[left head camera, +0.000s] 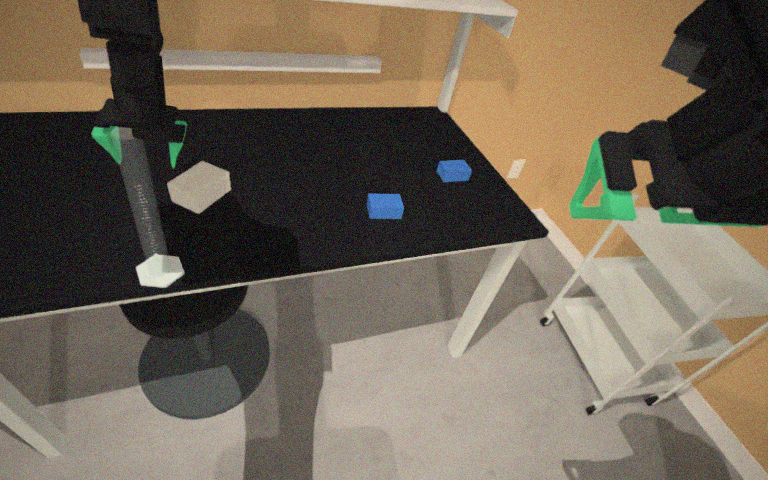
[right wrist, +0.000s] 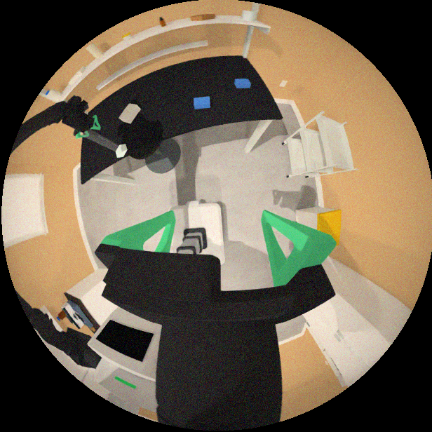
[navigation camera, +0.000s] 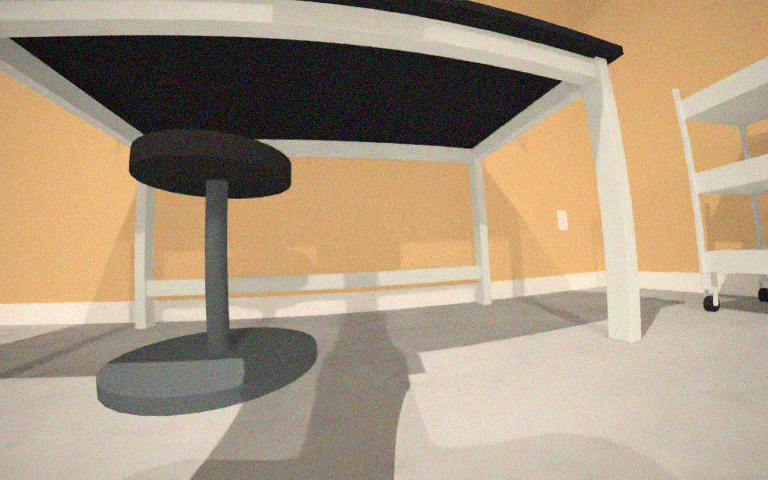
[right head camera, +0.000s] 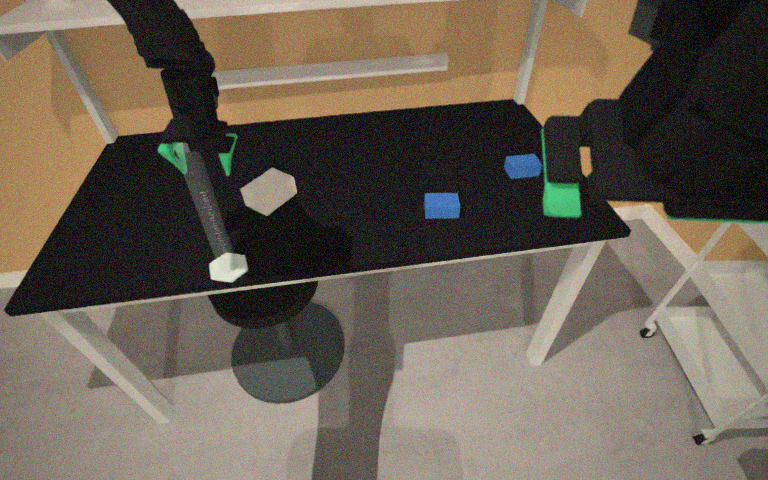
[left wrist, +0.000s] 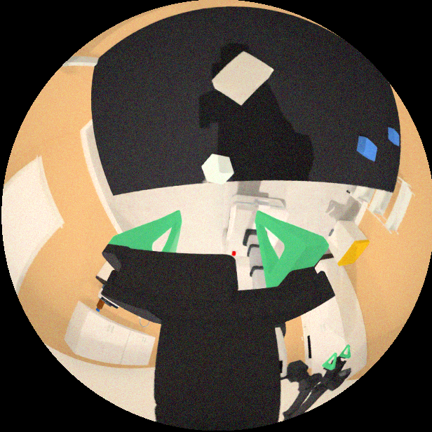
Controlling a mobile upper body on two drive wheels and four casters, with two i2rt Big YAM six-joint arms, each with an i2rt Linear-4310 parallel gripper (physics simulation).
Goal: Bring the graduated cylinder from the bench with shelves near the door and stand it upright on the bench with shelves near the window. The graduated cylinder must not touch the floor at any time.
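Places are measured from the left arm's base along level axes (x right, y ahead, z up), in centimetres.
Pixels of known places: left gripper, fingertip midpoint: (left head camera: 147,164) (right head camera: 207,173); right gripper, fingertip midpoint: (left head camera: 617,213) (right head camera: 605,209).
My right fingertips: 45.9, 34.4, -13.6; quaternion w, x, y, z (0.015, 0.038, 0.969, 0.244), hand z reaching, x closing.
Observation:
For each thing: its middle in the pictures, then the offset to it from my right fingertips, as dx, dy, dz. "pt": a spot on its surface instead. Level surfaces: height alone.
- graduated cylinder, body centre: (left head camera: 145,212) (right head camera: 210,215) -56.0, +39.1, -34.2
- black bench top, surface height: dz -51.2
- beige block, body centre: (left head camera: 200,186) (right head camera: 269,191) -51.7, +65.2, -48.3
- round stool, surface spot: (navigation camera: 209,164) pt -55.1, +49.0, -84.1
The graduated cylinder (left head camera: 144,209) (right head camera: 210,212) (right wrist: 102,141) is clear, with a white six-sided base, and looks upright on the black bench top (left head camera: 317,147) (right head camera: 362,152) (right wrist: 170,82), close to the front edge. Its base shows in the left wrist view (left wrist: 217,169). My left gripper (left head camera: 146,163) (right head camera: 206,172) (left wrist: 218,215) is open around the cylinder's upper end, with one finger very near the tube. My right gripper (left head camera: 645,213) (right wrist: 217,214) is open and empty, out past the bench's right end. No door or window shows to tell which bench this is.
A beige block (left head camera: 199,186) (right head camera: 269,191) lies right behind the cylinder. Two blue blocks (left head camera: 385,206) (left head camera: 454,170) lie farther right. A round stool (navigation camera: 209,164) stands under the front edge. A white cart (left head camera: 640,294) (right wrist: 320,150) stands right of the bench. A shelf (right wrist: 220,21) runs above.

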